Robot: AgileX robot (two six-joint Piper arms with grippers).
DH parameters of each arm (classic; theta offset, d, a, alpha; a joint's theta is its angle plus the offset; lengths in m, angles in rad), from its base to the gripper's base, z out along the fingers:
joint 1: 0 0.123 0 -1.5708
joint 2: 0.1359 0 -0.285 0
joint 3: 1.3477 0 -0.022 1.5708
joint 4: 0 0.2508 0 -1.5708
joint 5: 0 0 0.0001 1.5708
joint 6: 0 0.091 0 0
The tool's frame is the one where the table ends.
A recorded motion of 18 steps. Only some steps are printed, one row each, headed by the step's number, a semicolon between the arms.
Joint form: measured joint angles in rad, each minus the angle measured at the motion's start. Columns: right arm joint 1, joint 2, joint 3, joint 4, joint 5, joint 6; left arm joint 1, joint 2, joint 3, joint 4, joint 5, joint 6.
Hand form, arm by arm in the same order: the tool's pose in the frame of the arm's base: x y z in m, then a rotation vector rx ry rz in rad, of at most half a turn. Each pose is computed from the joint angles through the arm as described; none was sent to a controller.
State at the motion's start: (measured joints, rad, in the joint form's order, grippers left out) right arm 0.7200 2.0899 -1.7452 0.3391 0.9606 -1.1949; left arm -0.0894 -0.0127 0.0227 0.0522 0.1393 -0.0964
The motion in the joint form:
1: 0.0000 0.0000 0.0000 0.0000 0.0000 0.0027; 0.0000 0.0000 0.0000 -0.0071 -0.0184 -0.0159
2: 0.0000 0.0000 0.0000 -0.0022 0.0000 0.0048; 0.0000 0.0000 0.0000 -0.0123 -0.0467 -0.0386
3: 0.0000 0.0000 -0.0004 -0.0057 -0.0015 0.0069; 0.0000 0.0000 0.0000 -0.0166 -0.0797 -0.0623
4: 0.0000 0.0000 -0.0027 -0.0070 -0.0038 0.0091; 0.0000 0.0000 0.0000 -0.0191 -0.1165 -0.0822
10: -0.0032 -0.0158 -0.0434 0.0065 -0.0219 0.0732; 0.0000 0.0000 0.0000 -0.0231 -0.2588 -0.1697
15: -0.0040 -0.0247 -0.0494 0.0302 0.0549 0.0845; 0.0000 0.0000 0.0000 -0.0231 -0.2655 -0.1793
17: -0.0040 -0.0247 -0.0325 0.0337 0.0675 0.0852; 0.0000 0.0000 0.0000 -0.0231 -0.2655 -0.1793
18: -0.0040 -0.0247 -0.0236 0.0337 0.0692 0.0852; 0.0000 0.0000 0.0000 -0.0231 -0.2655 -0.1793
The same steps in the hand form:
1: 0.3251 0.3181 0.2251 -2.0972 1.7227 0.3024; 0.0562 -0.0045 0.1952 0.0135 1.6156 -0.1169
2: 0.3252 0.3180 0.2250 -2.0969 1.7244 0.3004; 0.0563 -0.0047 0.1978 -0.0075 1.5879 -0.1413
3: 0.3255 0.3179 0.2251 -2.0959 1.7250 0.2959; 0.0563 -0.0049 0.2008 -0.0279 1.5553 -0.1663
4: 0.3259 0.3181 0.2258 -2.0916 1.7244 0.2932; 0.0562 -0.0050 0.2041 -0.0432 1.5187 -0.1874
10: 0.3299 0.3205 0.2455 -1.9792 1.7482 0.3052; 0.0545 -0.0052 0.2170 -0.0990 1.3760 -0.2757
15: 0.3231 0.3181 0.2494 -2.0114 1.7860 0.3675; 0.0544 -0.0052 0.2176 -0.1049 1.3691 -0.2845
17: 0.3206 0.3166 0.2444 -2.0290 1.8060 0.3823; 0.0544 -0.0052 0.2176 -0.1049 1.3691 -0.2845
18: 0.3197 0.3159 0.2418 -2.0354 1.8138 0.3855; 0.0544 -0.0052 0.2176 -0.1049 1.3691 -0.2845

